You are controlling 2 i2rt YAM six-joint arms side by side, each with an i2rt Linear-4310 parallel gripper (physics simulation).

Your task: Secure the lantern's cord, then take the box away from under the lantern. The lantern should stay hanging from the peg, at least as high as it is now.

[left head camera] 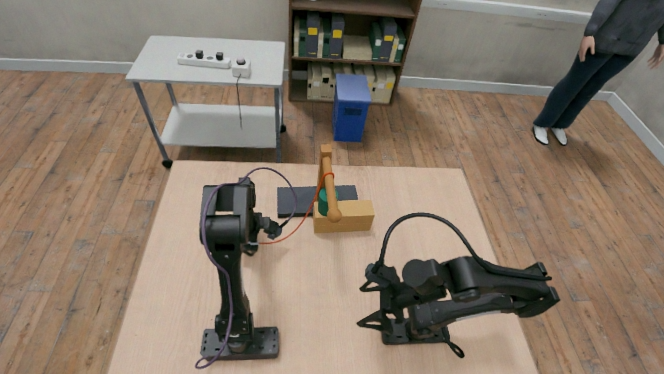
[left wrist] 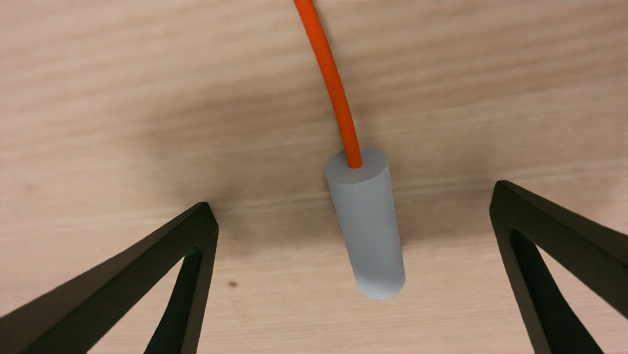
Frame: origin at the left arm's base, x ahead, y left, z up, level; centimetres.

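Where they show: left gripper, between the fingertips: (left head camera: pixel 252 243) (left wrist: pixel 345 205); right gripper, between the fingertips: (left head camera: pixel 358 306); left arm's base, origin of its link: (left head camera: pixel 240 341); right arm's base, origin of its link: (left head camera: pixel 415 330).
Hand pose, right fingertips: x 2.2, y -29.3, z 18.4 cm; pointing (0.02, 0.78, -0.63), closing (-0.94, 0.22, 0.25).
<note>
Things, the pixels of their top centre, and the offset from my right fingertips. "*": a spot on its surface instead. Level surfaces: height alone.
- green lantern, centre of its top: (left head camera: pixel 328 194) dx +37.6, dy +4.3, dz -5.3 cm
- wooden peg, centre of its top: (left head camera: pixel 330 182) dx +31.5, dy +5.5, dz +8.0 cm
- yellow-brown box, centre of its top: (left head camera: pixel 344 208) dx +37.9, dy -1.7, dz -13.2 cm
- orange cord, a spot on its surface: (left wrist: pixel 331 80) * dx +30.2, dy +24.3, dz -22.5 cm
- grey cylindrical handle, a spot on its surface: (left wrist: pixel 369 230) * dx +29.8, dy +28.5, dz -21.4 cm
- wooden table, height of its surface: dz -23.2 cm
The green lantern (left head camera: pixel 324 202) shows partly behind the wooden peg (left head camera: pixel 329 189), by the yellow-brown box (left head camera: pixel 355 217); whether it touches the box is hidden. The orange cord (left head camera: pixel 303 216) (left wrist: pixel 331 80) runs over the peg and down to the left. It ends in a grey cylindrical handle (left wrist: pixel 369 230) low over or on the table. My left gripper (left wrist: pixel 345 205) is open, with one finger on each side of the handle, touching neither side; in the head view the arm mostly hides it. My right gripper (left head camera: pixel 361 306) is open and empty, far in front of the box at the right.
A dark flat base (left head camera: pixel 295 201) lies under the peg's upright on the wooden table (left head camera: pixel 415 195). Beyond the table are a white cart (left head camera: pixel 210 125), a blue bin (left head camera: pixel 350 120), a bookshelf (left head camera: pixel 355 6) and a standing person (left head camera: pixel 612 45).
</note>
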